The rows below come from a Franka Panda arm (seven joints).
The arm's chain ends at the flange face. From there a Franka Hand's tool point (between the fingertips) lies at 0.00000 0.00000 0.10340 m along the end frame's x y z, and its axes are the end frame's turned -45 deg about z.
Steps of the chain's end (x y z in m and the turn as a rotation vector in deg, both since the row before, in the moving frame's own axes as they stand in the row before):
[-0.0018 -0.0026 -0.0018 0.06 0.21 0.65]
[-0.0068 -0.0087 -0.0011 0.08 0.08 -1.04]
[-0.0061 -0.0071 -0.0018 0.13 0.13 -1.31]
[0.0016 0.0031 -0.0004 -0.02 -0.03 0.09]
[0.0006 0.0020 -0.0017 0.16 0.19 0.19]
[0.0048 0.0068 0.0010 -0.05 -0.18 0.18]
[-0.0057 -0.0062 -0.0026 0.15 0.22 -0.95]
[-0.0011 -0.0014 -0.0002 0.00 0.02 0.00]
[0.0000 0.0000 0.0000 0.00 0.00 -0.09]
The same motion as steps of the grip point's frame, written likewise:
[0.0009 -0.0029 -0.0018 -0.11 0.19 0.65]
[0.0015 -0.0110 -0.0011 0.00 0.11 -1.04]
[0.0010 -0.0093 -0.0018 0.00 0.18 -1.31]
[-0.0011 0.0033 -0.0004 0.01 -0.04 0.09]
[-0.0005 0.0019 -0.0017 -0.02 0.25 0.19]
[-0.0017 0.0080 0.0010 0.09 -0.16 0.18]
[0.0008 -0.0083 -0.0026 -0.05 0.26 -0.95]
[0.0002 -0.0017 -0.0002 -0.01 0.01 0.00]
[0.0000 0.0000 0.0000 0.00 0.00 -0.09]

